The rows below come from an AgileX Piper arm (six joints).
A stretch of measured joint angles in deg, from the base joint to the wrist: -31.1 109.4 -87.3 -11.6 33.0 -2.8; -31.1 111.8 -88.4 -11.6 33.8 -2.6; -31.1 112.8 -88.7 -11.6 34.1 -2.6; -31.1 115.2 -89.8 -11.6 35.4 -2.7; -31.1 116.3 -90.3 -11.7 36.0 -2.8; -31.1 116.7 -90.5 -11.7 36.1 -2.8; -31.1 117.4 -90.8 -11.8 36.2 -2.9; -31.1 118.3 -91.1 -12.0 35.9 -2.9; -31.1 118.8 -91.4 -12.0 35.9 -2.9; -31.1 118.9 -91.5 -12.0 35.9 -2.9; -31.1 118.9 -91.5 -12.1 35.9 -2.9; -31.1 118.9 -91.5 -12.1 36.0 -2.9; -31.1 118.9 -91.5 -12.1 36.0 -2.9; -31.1 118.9 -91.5 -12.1 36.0 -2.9; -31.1 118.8 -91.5 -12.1 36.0 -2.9
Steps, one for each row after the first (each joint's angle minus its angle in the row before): 0.0 2.4 -1.1 0.0 0.8 0.2; 0.0 1.0 -0.3 0.0 0.3 0.0; 0.0 2.4 -1.1 0.0 1.3 -0.1; 0.0 1.1 -0.5 -0.1 0.6 -0.1; 0.0 0.4 -0.2 0.0 0.1 0.0; 0.0 0.7 -0.3 -0.1 0.1 -0.1; 0.0 0.9 -0.3 -0.2 -0.3 0.0; 0.0 0.5 -0.3 0.0 0.0 0.0; 0.0 0.1 -0.1 0.0 0.0 0.0; 0.0 0.0 0.0 -0.1 0.0 0.0; 0.0 0.0 0.0 0.0 0.1 0.0; 0.0 0.0 0.0 0.0 0.0 0.0; 0.0 0.0 0.0 0.0 0.0 0.0; 0.0 -0.1 0.0 0.0 0.0 0.0
